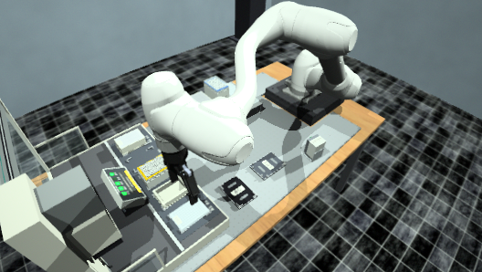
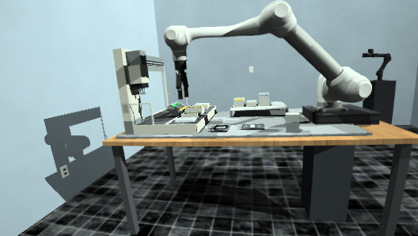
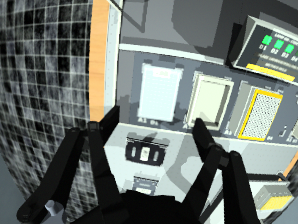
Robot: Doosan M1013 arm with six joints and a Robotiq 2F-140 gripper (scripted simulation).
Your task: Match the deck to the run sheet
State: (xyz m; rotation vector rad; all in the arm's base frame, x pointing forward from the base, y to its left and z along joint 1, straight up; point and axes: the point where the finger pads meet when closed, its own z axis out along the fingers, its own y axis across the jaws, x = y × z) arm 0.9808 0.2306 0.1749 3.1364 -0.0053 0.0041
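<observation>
The yellow-rimmed tip rack lies 10 mm behind my hand, 250 mm to the right of it and 130 mm below it. From my hand the other things lie so: one-well reservoir 120 mm to the right, 160 mm below; then handler's head 280 mm ahead, 50 mm to the left, 160 mm above; then liquid handler's tower 370 mm ahead, 40 mm to the left, 50 mm above.
</observation>
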